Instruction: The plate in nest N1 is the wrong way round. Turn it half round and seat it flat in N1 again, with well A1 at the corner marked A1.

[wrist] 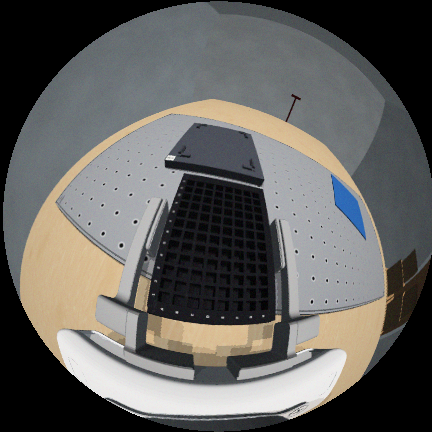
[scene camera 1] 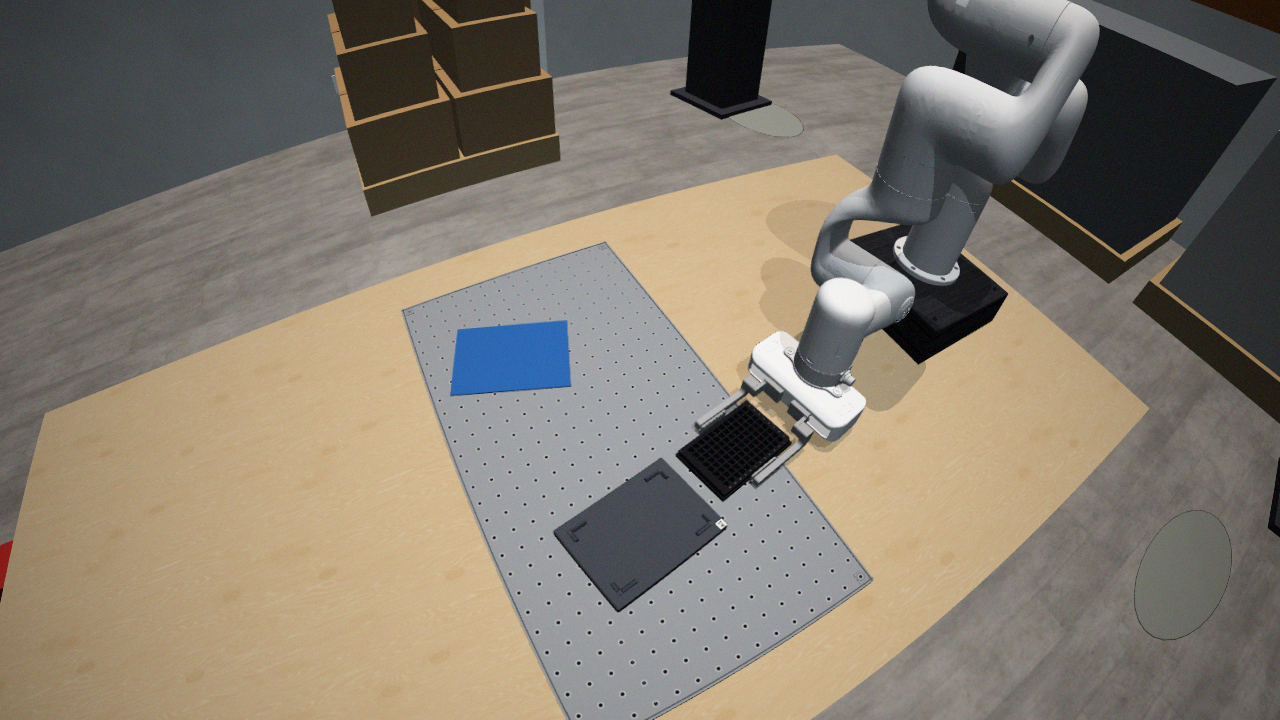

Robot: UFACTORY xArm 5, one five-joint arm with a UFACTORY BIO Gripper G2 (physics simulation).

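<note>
The black well plate [scene camera 1: 735, 445] [wrist: 215, 260] lies outside the nest, beside its tagged side and across the board's edge. Small pale marks run along its left side and near end in the wrist view; the letters are too small to read. The nest [scene camera 1: 640, 537] [wrist: 220, 147] is a dark grey slab with raised corner brackets and holds no plate. A white tag [scene camera 1: 721, 523] [wrist: 170, 158] sits at one corner. My gripper [scene camera 1: 726, 454] [wrist: 220, 212] is open, its fingers along both long sides of the plate, with a narrow gap at each side.
The perforated grey board [scene camera 1: 528, 456] [wrist: 120, 190] lies on the wooden table [scene camera 1: 268, 501] [wrist: 65, 270]. A flat blue sheet [scene camera 1: 512, 358] [wrist: 350, 207] lies on the board, well away from the plate. The arm's black base [scene camera 1: 948, 313] stands at the right.
</note>
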